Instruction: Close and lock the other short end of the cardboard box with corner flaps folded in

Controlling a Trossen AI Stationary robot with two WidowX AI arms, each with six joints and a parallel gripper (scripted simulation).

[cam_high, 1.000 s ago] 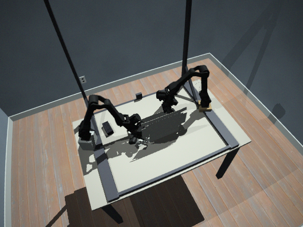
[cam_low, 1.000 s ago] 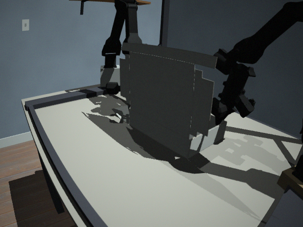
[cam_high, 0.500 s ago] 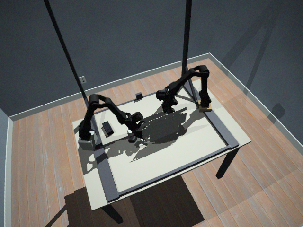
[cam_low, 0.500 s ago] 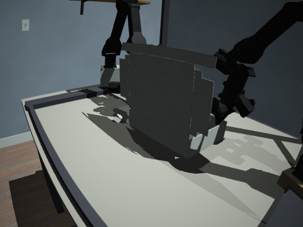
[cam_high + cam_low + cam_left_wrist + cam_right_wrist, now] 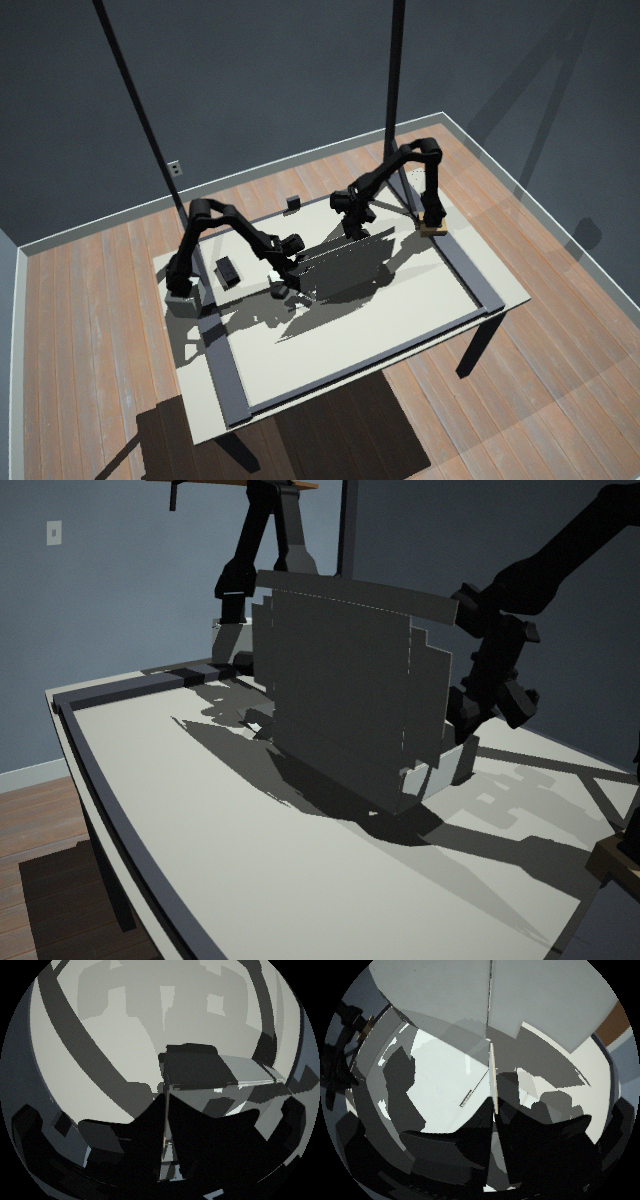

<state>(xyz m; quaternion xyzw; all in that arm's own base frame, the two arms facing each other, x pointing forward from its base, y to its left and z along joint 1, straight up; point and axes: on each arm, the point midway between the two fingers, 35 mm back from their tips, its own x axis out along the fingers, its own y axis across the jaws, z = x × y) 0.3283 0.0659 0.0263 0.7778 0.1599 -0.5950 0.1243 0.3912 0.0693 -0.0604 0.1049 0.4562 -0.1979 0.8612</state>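
My right gripper is now 22 cm to the left of the dark block, 19 cm past it and 3 cm above it.
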